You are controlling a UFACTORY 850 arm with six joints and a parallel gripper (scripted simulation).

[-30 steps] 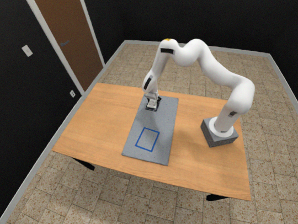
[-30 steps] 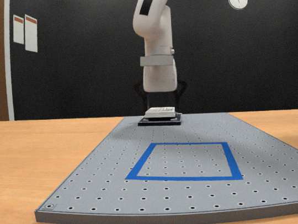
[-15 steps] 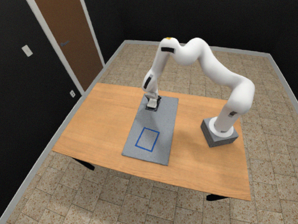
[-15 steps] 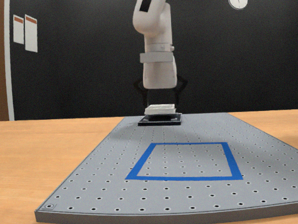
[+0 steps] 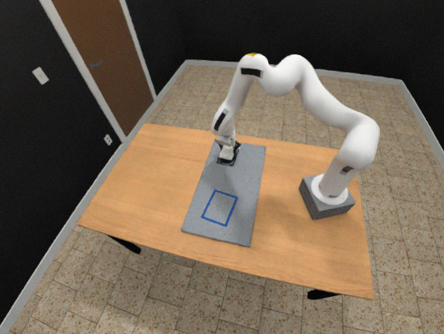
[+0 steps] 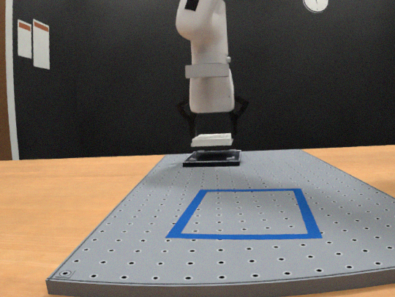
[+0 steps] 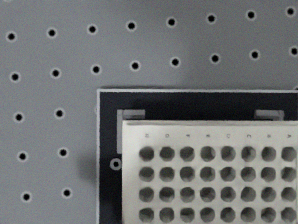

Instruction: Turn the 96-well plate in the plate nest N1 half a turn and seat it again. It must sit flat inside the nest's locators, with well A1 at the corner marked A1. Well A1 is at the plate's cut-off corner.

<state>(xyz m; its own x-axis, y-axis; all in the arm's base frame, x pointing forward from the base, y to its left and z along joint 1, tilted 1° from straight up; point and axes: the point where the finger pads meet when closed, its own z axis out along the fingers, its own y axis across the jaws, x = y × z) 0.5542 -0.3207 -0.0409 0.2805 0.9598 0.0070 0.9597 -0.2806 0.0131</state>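
Right now the plate nest N1 is 60 mm below my hand. Also, from my hand: white 96-well plate: 10 mm below.
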